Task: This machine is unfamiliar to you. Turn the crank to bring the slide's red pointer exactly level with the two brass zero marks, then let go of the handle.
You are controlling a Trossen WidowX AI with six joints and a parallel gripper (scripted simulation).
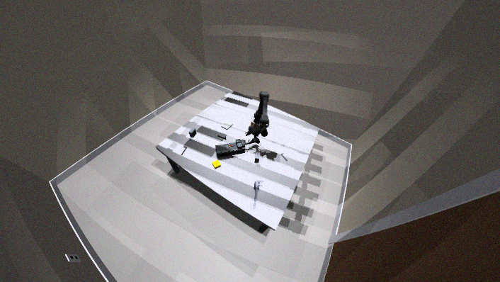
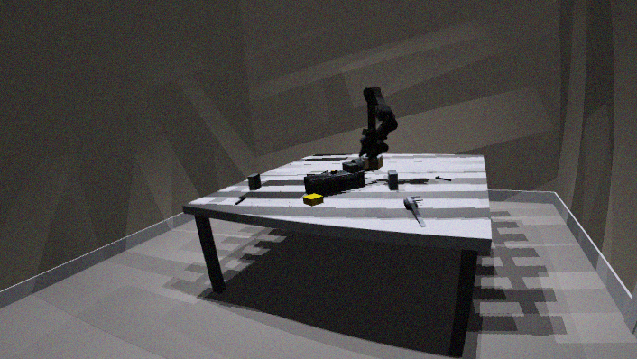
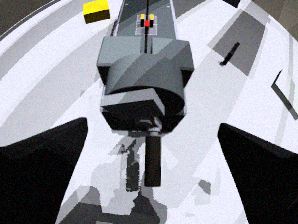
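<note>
Now: the dark crank handle 60 mm below my gripper tip, 10 mm to the left of it and 10 mm behind it. Also, from my gripper tip: yellow block 290 mm ahead, 160 mm to the right, 110 mm below; red pointer 110 mm to the right, 100 mm ahead, 40 mm below.
</note>
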